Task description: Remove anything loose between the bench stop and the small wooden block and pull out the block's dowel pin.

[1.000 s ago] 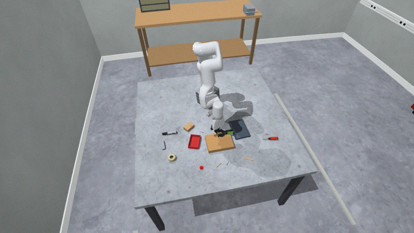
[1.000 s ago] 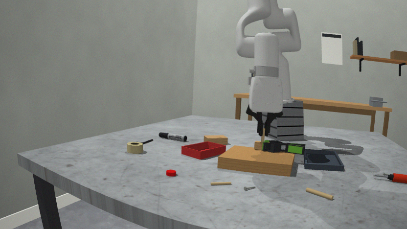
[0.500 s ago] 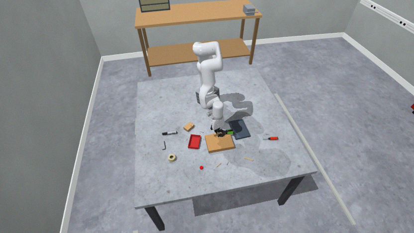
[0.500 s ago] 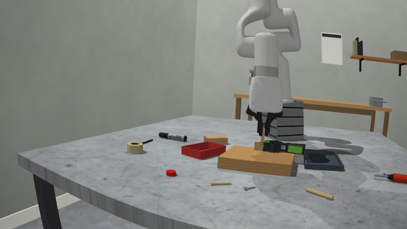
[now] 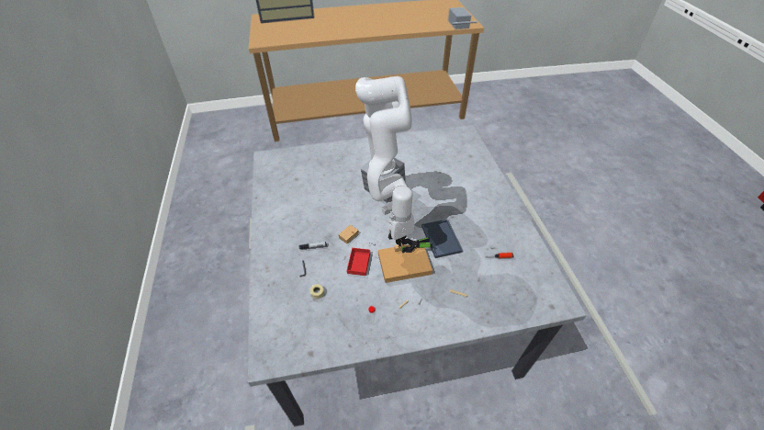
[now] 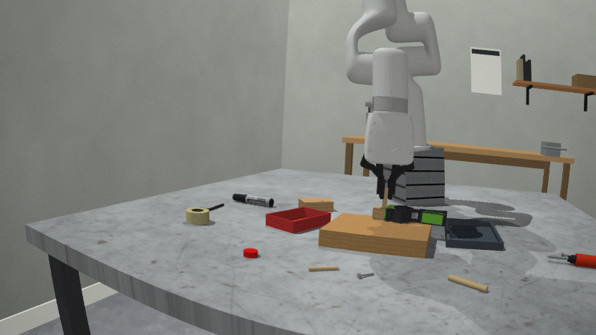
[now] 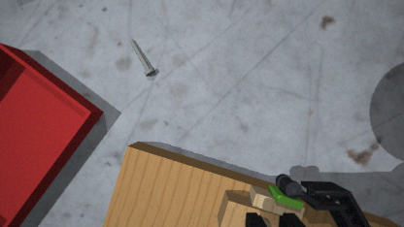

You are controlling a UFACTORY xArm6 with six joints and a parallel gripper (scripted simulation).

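Right now the dowel pin is 2 cm below my hand. Also, from my hand: red tray: 4 cm ahead, 18 cm to the right, 9 cm below; bench board: 5 cm ahead, 1 cm to the left, 7 cm below; wooden block: 5 cm below.
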